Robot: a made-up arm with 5 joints.
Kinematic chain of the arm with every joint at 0, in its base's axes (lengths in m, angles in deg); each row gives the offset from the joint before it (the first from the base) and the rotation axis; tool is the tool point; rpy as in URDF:
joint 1: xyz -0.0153 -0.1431 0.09 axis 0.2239 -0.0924 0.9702
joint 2: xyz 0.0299 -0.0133 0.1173 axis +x
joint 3: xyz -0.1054 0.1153 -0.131 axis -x
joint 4: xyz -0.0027 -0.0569 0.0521 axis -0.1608 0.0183 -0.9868
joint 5: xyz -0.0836 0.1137 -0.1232 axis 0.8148 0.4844 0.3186
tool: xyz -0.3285 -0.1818 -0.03 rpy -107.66 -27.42 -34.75
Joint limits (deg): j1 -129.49..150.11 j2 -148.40..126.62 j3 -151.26..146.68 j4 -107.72..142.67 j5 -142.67..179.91
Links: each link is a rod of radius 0.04 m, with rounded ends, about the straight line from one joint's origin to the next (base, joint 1, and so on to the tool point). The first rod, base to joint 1, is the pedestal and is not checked.
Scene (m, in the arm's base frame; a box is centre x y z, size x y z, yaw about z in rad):
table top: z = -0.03
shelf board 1: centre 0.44 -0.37 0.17 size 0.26 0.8 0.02 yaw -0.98
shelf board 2: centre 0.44 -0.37 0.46 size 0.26 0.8 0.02 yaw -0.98
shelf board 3: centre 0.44 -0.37 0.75 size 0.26 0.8 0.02 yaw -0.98
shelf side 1: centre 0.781 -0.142 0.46 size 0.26 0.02 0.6 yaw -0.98
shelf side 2: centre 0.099 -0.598 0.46 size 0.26 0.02 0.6 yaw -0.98
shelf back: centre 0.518 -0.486 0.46 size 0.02 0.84 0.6 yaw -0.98
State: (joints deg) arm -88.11 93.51 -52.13 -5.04 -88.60
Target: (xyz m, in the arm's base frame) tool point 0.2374 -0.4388 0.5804
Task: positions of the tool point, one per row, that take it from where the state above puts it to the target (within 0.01 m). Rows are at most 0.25 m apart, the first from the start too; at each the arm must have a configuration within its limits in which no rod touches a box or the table.
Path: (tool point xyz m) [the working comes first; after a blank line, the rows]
Joints at the target: 58.78 126.62 -55.26 105.99 -92.27
Straight joint move there: touches shelf side 2.

1: 0.1199 0.4502 0.3863
2: -0.0726 0.3978 0.4769
3: -0.2234 0.2740 0.5478
4: -0.3092 0.1071 0.5944
5: -0.3212 -0.0685 0.6171
6: -0.2664 -0.2185 0.6198
7: -0.1657 -0.3172 0.6098
8: -0.0486 -0.3519 0.5953
9: 0.0537 -0.3260 0.5837
10: 0.1156 -0.2572 0.5804
11: 0.1395 -0.3030 0.5927
12: 0.1685 -0.3495 0.5972
13: 0.2016 -0.3953 0.5932
14: 0.2374 -0.4388 0.5804

